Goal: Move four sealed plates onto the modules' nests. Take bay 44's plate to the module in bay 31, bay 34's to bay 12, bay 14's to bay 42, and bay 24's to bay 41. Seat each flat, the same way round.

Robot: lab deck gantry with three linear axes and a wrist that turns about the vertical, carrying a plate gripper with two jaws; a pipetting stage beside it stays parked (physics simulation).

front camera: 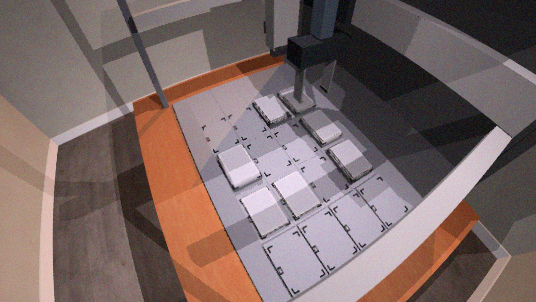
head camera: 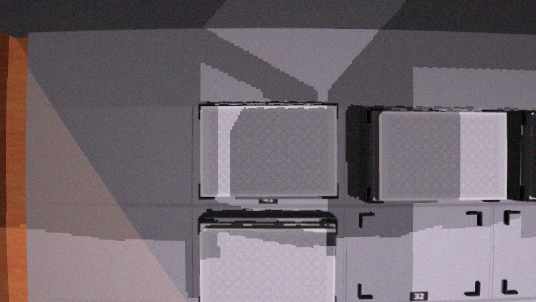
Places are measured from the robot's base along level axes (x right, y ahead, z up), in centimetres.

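Pixels of known places: gripper, fingertip midpoint: (front camera: 311, 94); robot's base at its link origin: (front camera: 203, 127).
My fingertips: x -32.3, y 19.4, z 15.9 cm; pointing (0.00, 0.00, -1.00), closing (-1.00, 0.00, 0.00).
For each thing: its top centre in the pictures, then the offset to it from my fingertips. "spot": a spot on its surface instead.
- sealed plate at its top centre: (head camera: 268, 151) (front camera: 296, 96) dz -12.5, dx -4.5, dy -13.0 cm
- bay 42 at a spot on its surface: (head camera: 425, 155) (front camera: 318, 120) spot: dz -12.5, dx -4.2, dy +1.5 cm
- bay 12 at a spot on its surface: (front camera: 239, 166) spot: dz -12.5, dx +28.1, dy +4.7 cm
- bay 13 at a spot on its surface: (front camera: 265, 212) spot: dz -14.4, dx +28.1, dy +20.6 cm
- bay 23 at a spot on its surface: (front camera: 296, 194) spot: dz -14.4, dx +17.7, dy +20.3 cm
- bay 43 at a spot on its surface: (front camera: 350, 159) spot: dz -12.6, dx -3.1, dy +19.9 cm
A sealed plate (front camera: 286, 97) (head camera: 285, 150) lies flat on the nest in bay 41. Another plate (front camera: 270, 107) (head camera: 270, 270) sits in bay 31 beside it. The plate in bay 42 (front camera: 321, 126) (head camera: 425, 155) rests flat on its nest. A plate in bay 12 (front camera: 239, 166) lies level at the left of the deck. Bays 14, 24, 34 and 44 hold no plates, and their corner marks show in the front view. My gripper (front camera: 312, 96) is open and empty, over the bay 41 end of the deck; one jaw partly hides that plate. The jaws do not show in the head view.
Other plates stand in bay 13 (front camera: 265, 212), bay 23 (front camera: 296, 194) and bay 43 (front camera: 350, 159). The parked pipetting stage (front camera: 283, 25) is behind the deck. A grey post (front camera: 145, 60) rises at the left, and a pale rail (front camera: 425, 200) crosses the near right.
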